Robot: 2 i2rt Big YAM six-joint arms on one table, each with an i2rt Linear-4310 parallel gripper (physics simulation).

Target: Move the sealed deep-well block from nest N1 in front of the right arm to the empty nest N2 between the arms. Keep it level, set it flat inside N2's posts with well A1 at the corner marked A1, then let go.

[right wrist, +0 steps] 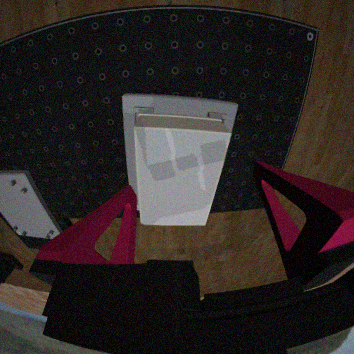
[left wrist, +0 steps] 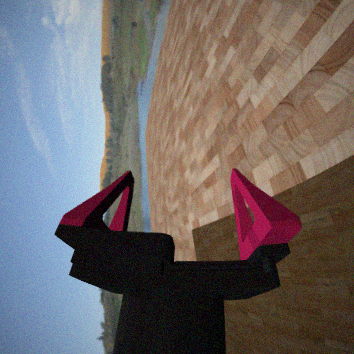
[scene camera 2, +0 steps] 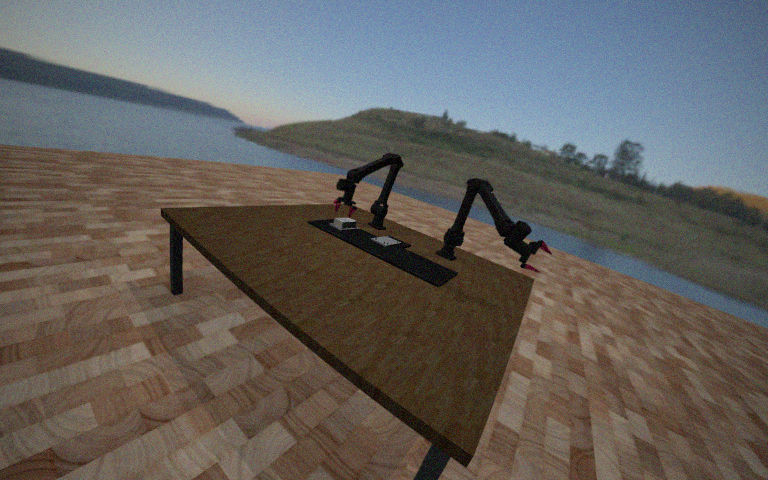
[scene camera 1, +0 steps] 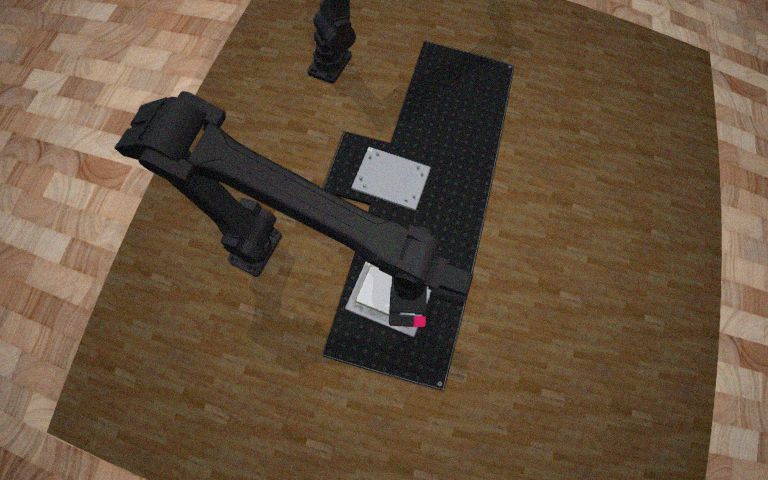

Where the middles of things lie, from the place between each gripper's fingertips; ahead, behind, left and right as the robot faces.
My left gripper is now 10 mm past the deep-well block (scene camera 1: 374,295), 1140 mm to the left of it and 210 mm above it.
Right now my right hand is 30 mm past the deep-well block, 10 mm to the right of it and 50 mm above it.
